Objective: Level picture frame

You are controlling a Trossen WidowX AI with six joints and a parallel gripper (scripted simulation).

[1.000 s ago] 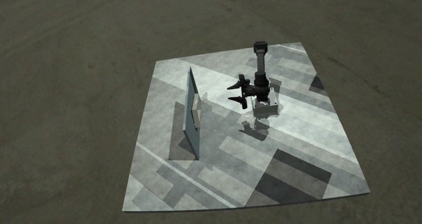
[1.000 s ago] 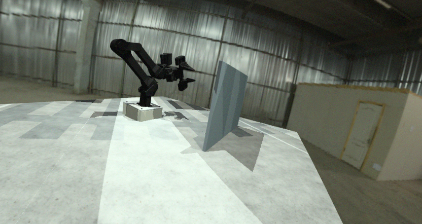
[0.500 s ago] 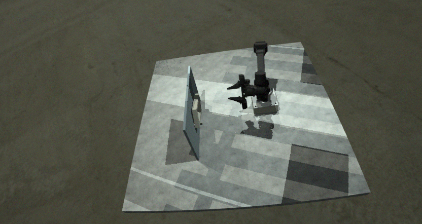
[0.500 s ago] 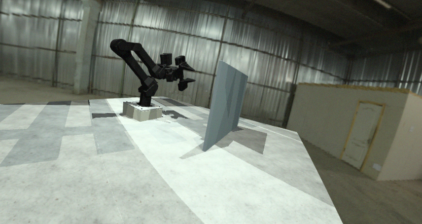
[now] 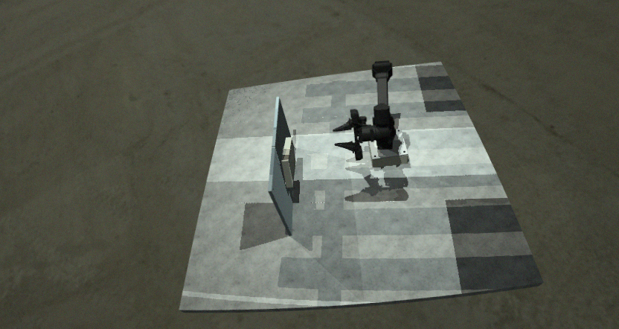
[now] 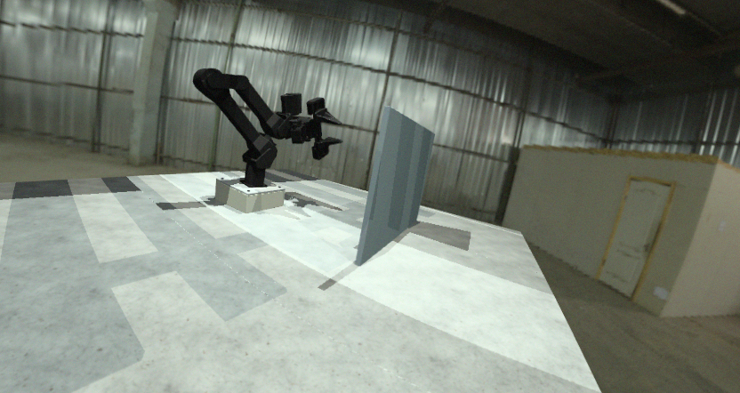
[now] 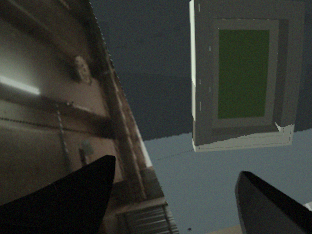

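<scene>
My gripper tip is 190 mm short of the picture frame, 90 mm above it and 60 mm to the right of it. Round my gripper tip: grey-blue wall panel (200 mm ahead, 100 mm below, 60 mm to the left).
</scene>
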